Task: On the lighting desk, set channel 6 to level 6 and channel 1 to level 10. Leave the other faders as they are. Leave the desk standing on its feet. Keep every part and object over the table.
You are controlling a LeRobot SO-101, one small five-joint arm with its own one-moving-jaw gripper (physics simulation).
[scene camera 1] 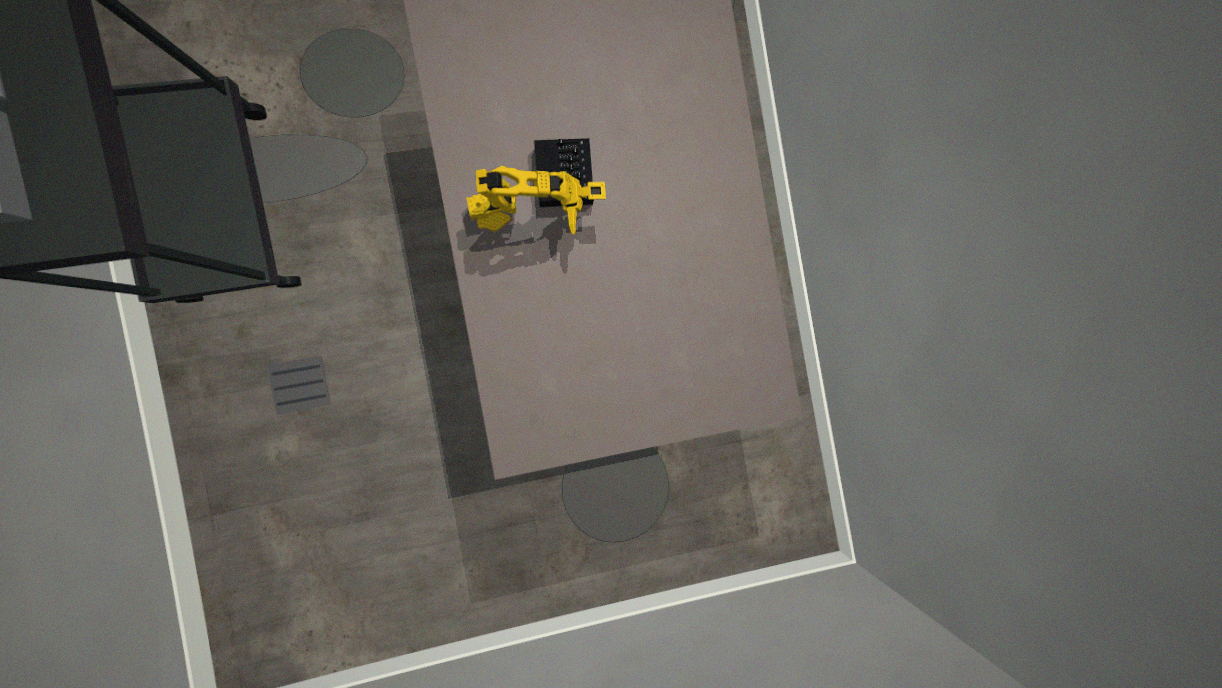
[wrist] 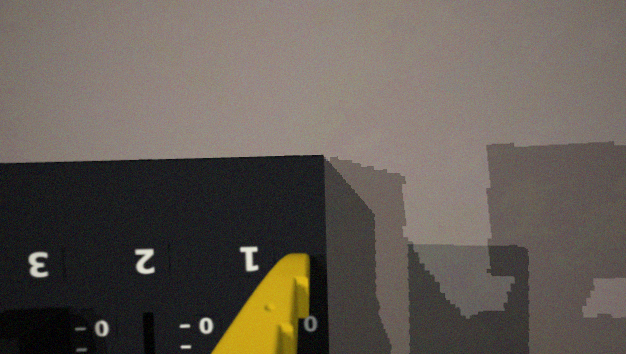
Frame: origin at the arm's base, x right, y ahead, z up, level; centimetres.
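Where they show: end effector, tool point: (scene camera 1: 585, 197) (wrist: 309, 276); arm's base, origin of the base link: (scene camera 1: 499, 209).
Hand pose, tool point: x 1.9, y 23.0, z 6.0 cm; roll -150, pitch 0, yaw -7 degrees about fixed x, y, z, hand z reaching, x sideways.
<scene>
Things, the pixels of their centre, and the offset from my tool point. "*": a spot on its surface instead. Level surfaces: height alone.
- black lighting desk, body centre: (scene camera 1: 564, 172) dx -8.1, dy -4.1, dz -2.6 cm
- channel 2 slot, surface spot: (wrist: 149, 332) * dx -3.5, dy -0.9, dz -0.4 cm
- channel 3 fader cap, body centre: (wrist: 13, 348) dx -5.7, dy -0.6, dz +0.2 cm
- pinkish table, its level: dz -6.0 cm
The black lighting desk (scene camera 1: 547, 158) (wrist: 150, 205) lies flat on the table. In the wrist view its labels 1, 2 and 3 and their 0 marks show upside down. The channel 2 slot (wrist: 149, 332) is bare near its 0 end. A dark shape, seemingly the channel 3 fader cap (wrist: 40, 332), shows near 0. The channel 1 cap is hidden or out of frame. Channel 6 does not show in the wrist view; its level is too small to read in the scene view. My gripper (scene camera 1: 577, 211) (wrist: 296, 282) is open and empty, with one notched jaw over the channel 1 end of the desk.
The yellow arm (scene camera 1: 530, 181) reaches across the near-1 part of the desk from its base (scene camera 1: 490, 213). The pinkish table (scene camera 1: 632, 341) extends around the desk. Arm and desk shadows fall beside the channel 1 edge. A dark cart (scene camera 1: 134, 205) stands off the table at left.
</scene>
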